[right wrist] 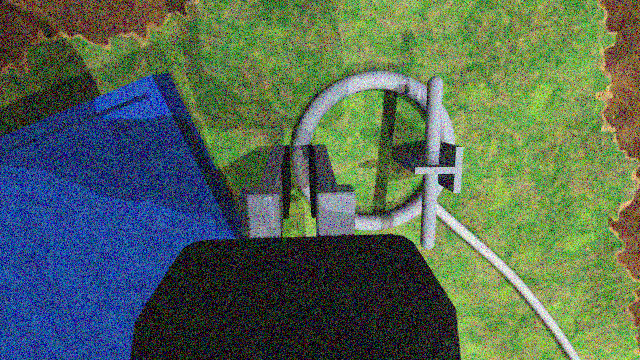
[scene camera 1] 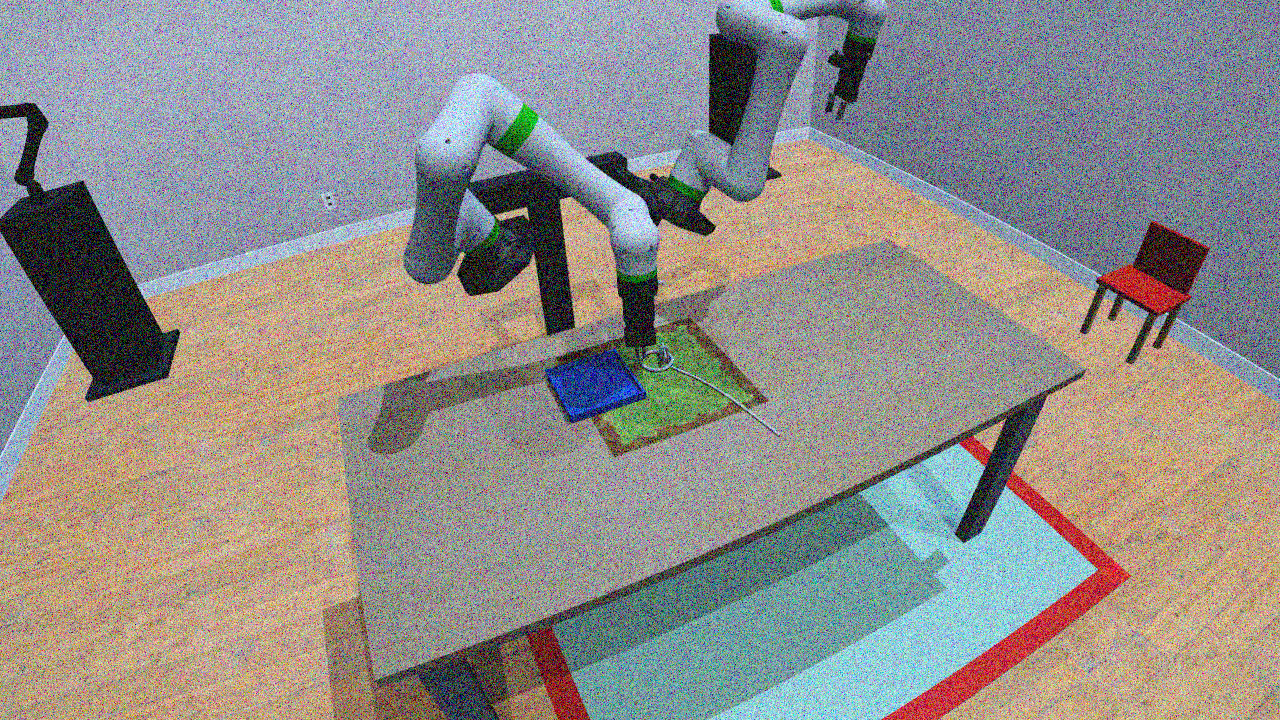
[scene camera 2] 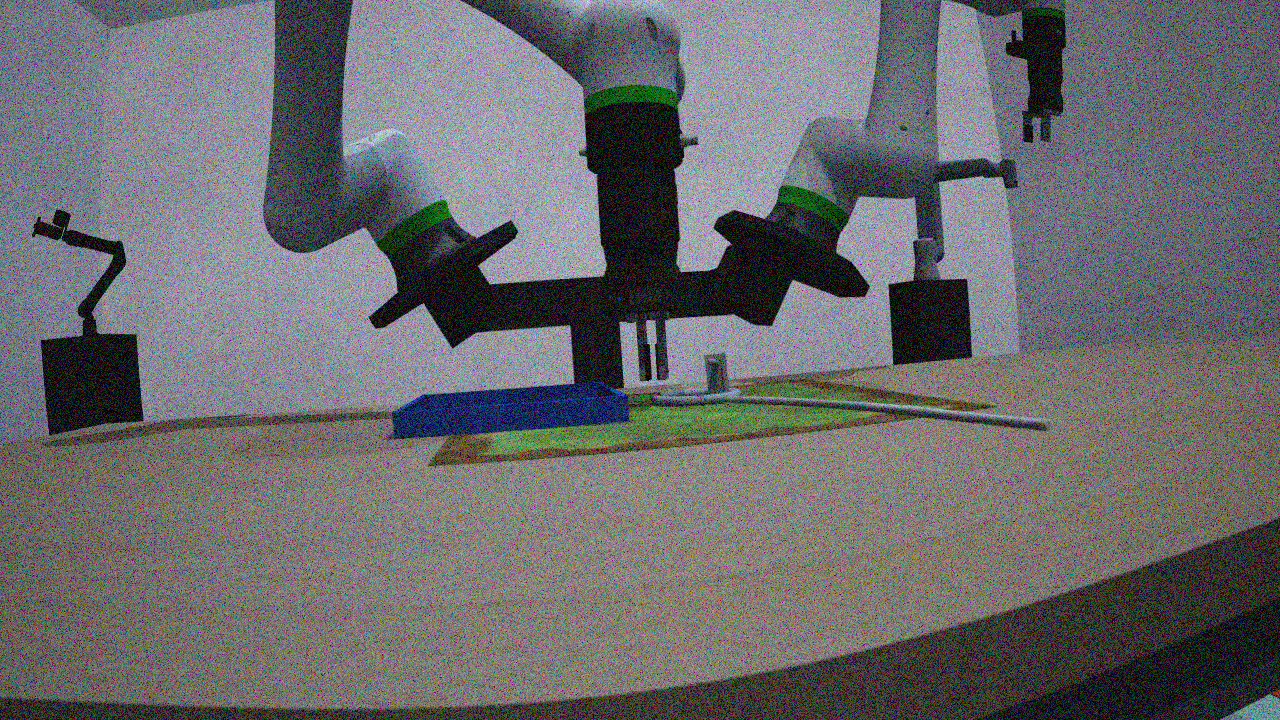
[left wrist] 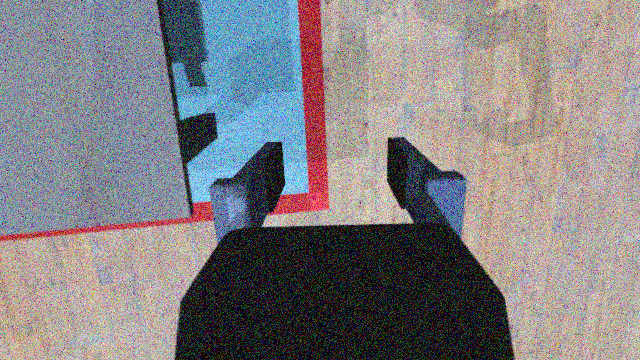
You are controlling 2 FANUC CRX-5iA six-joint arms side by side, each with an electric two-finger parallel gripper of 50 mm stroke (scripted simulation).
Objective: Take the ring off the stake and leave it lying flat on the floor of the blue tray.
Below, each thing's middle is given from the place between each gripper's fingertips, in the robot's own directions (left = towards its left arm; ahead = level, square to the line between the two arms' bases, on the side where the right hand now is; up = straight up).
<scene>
Right now the blue tray (scene camera 2: 567, 405) is 14 cm to the right of my right hand (scene camera 2: 654, 379), 3 cm below it and 3 cm ahead of it.
My left gripper (scene camera 2: 1036, 141) is now 104 cm to the left of the blue tray, 44 cm short of it and 42 cm above it.
</scene>
